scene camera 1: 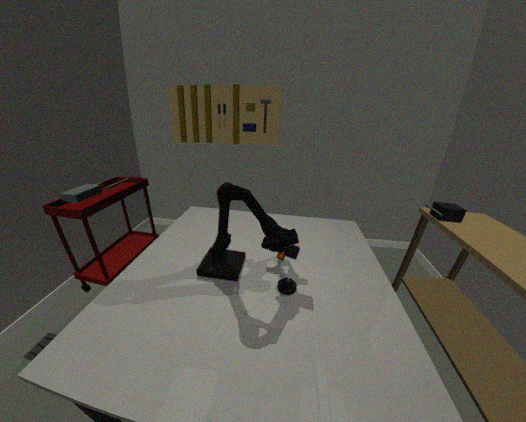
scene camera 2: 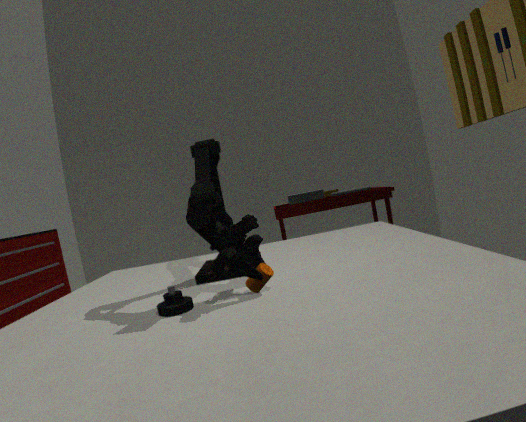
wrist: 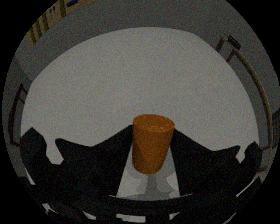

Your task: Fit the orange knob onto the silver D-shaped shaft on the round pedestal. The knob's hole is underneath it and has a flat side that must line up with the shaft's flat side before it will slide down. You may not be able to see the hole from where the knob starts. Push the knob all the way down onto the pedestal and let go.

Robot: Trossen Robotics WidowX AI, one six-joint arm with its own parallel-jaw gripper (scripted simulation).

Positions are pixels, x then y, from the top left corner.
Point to a black round pedestal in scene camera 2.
At 174,304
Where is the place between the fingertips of my gripper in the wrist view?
At 151,130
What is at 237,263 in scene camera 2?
My gripper.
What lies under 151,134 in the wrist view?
An orange knob.
